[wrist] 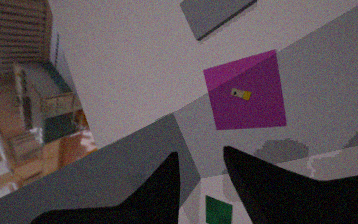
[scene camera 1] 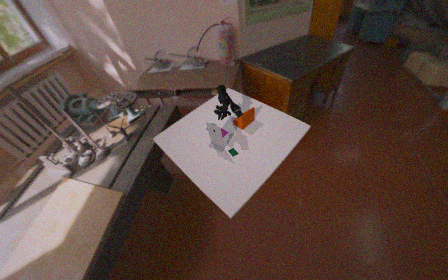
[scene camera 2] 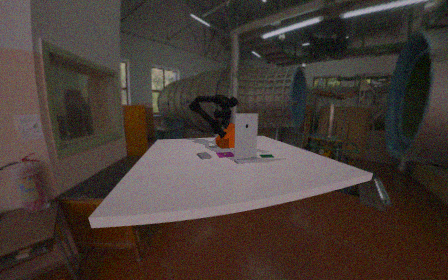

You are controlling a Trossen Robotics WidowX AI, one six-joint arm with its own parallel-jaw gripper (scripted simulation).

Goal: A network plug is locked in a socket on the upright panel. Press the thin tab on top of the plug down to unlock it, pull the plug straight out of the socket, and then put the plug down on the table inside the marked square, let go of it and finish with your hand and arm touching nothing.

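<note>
My gripper (wrist: 200, 155) is there in the wrist view, and in that same view I can see a magenta square (wrist: 259, 74).
</note>
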